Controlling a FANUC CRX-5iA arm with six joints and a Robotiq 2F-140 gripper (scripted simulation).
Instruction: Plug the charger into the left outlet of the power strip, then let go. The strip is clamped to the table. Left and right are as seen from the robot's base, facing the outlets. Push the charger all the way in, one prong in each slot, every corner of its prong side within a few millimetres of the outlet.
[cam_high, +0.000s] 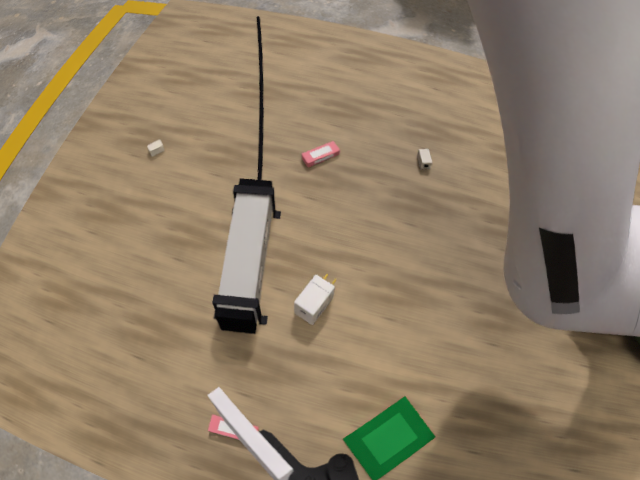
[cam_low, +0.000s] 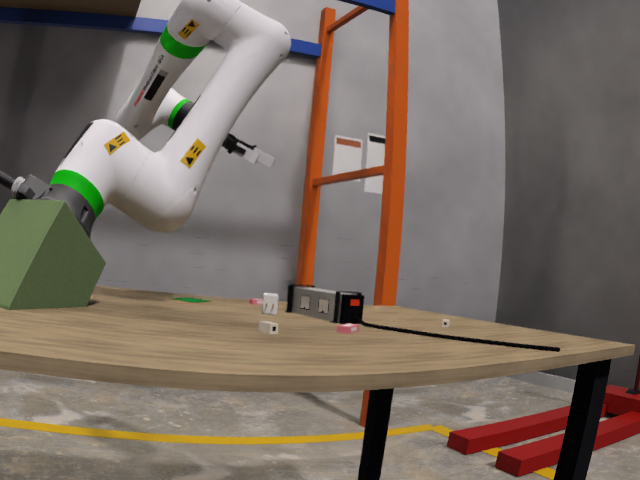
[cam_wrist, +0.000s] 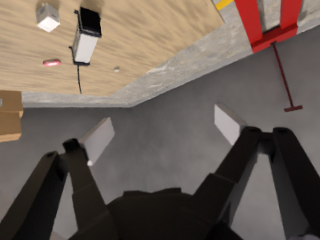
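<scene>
The white charger lies 270 mm to the right of my hand and 330 mm below it. From my hand the other things lie so: red switch 150 mm ahead, 380 mm to the right, 310 mm below.
</scene>
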